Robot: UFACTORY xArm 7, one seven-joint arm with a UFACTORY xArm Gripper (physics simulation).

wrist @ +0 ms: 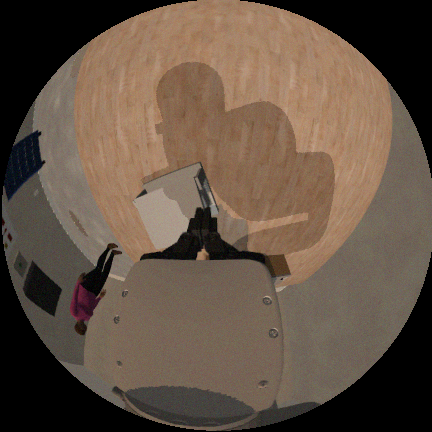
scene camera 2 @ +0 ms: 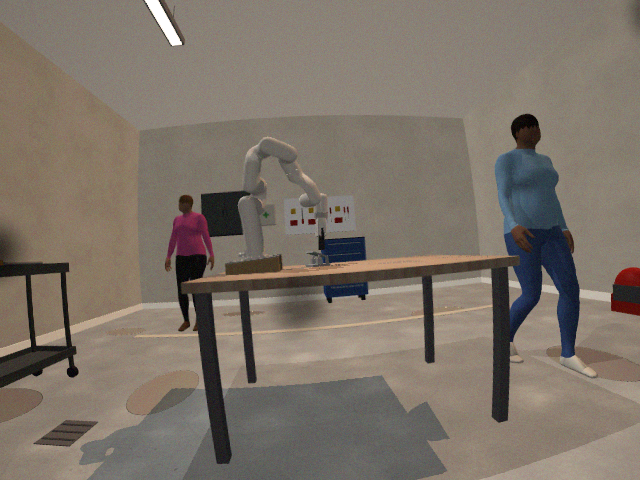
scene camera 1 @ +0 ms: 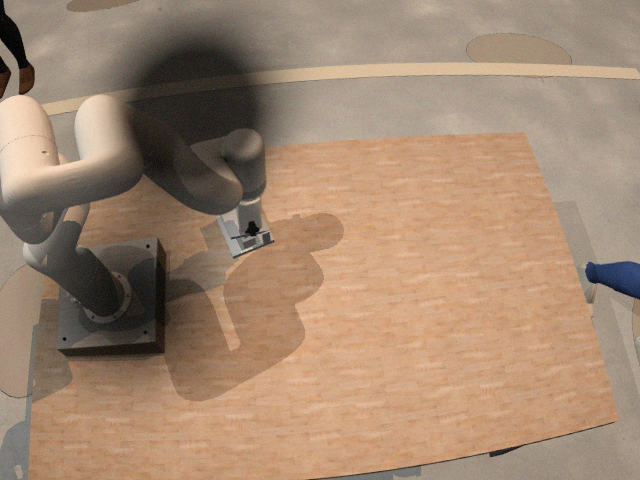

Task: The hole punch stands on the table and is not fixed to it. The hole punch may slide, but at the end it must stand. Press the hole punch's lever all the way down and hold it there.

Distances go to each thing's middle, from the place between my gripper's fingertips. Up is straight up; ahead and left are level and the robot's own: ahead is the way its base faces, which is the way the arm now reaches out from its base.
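There's a hole punch [scene camera 1: 239, 246] that's 30 mm behind my hand, 50 mm to the left of my hand and 50 mm below my hand. And for the broad pale lever [wrist: 165, 212], my gripper is 30 mm past the lever, 50 mm to the right of it and 30 mm above it.
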